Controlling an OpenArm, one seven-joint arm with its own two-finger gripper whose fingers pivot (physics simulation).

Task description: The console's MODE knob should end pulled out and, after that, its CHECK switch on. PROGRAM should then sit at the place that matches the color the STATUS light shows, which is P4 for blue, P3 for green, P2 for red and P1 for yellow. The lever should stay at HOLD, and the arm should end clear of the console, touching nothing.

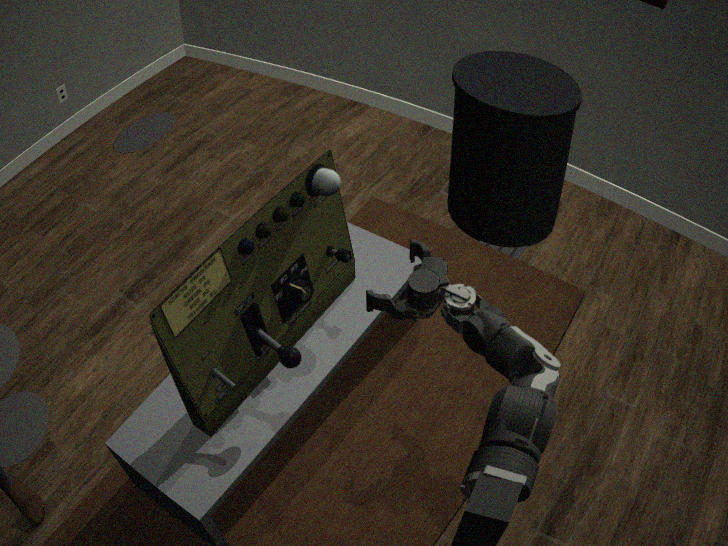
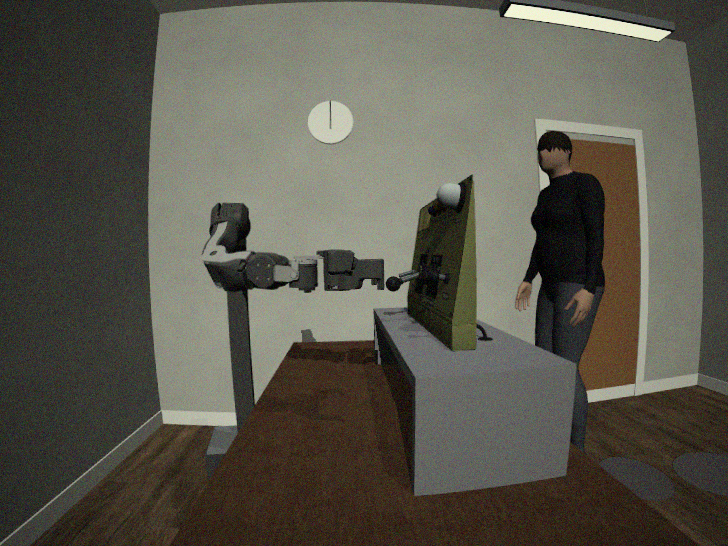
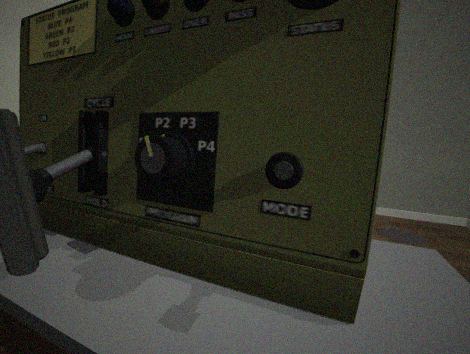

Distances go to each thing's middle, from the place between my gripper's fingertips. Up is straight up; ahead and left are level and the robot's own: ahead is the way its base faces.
My hand is 120 mm short of the mode knob (image 3: 284, 170), 20 mm to the left of it and 10 mm above it. Also, from my hand: lever (image 3: 40, 178) (220 mm to the left, 130 mm ahead, 30 mm below); green console (image 3: 240, 88) (170 mm ahead, 150 mm to the left, 20 mm above).
